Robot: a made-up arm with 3 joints. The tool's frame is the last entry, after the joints.
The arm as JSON. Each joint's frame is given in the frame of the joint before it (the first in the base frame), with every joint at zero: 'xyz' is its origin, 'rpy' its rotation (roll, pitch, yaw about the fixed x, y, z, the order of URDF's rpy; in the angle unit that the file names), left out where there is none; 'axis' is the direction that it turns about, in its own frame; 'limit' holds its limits. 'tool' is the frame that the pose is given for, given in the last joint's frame.
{
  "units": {
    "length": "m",
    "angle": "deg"
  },
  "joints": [
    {
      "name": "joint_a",
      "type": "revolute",
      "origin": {
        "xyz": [
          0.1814,
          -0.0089,
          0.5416
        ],
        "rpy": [
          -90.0,
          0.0,
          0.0
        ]
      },
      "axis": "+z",
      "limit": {
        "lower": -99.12,
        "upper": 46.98
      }
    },
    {
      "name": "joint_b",
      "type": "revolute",
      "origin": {
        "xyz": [
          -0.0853,
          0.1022,
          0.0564
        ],
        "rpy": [
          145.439,
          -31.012,
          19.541
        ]
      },
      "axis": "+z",
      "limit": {
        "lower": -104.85,
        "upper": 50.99
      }
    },
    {
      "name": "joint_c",
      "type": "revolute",
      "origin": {
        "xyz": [
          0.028,
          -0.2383,
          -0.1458
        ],
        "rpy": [
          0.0,
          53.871,
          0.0
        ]
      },
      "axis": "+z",
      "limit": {
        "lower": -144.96,
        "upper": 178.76
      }
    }
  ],
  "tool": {
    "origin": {
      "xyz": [
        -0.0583,
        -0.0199,
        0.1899
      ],
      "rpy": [
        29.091,
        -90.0,
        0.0
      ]
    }
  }
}
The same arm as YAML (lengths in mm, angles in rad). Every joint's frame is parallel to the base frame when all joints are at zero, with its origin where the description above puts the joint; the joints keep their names.
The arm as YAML. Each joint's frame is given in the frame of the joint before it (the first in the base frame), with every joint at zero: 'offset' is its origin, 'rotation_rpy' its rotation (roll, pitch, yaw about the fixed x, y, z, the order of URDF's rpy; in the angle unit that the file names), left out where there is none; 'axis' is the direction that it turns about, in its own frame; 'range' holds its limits. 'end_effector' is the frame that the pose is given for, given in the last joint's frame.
length_unit: mm
angle_unit: rad
chain:
  - id: joint_a
    offset: [181.4, -8.9, 541.6]
    axis: [0.0, 1.0, 0.0]
    range: [-1.73, 0.82]
  - id: joint_b
    offset: [-85.3, 56.4, -102.2]
    axis: [0.589601, -0.705802, 0.392701]
    range: [-1.83, 0.8899]
  - id: joint_c
    offset: [-63.4, 1.5, -273.5]
    axis: [1.0, 0.0, 0.0]
    range: [-2.53, 3.12]
end_effector:
  offset: [189.9, -60.6, 11.0]
  rotation_rpy: [1.5708, 0.0, 0.0]

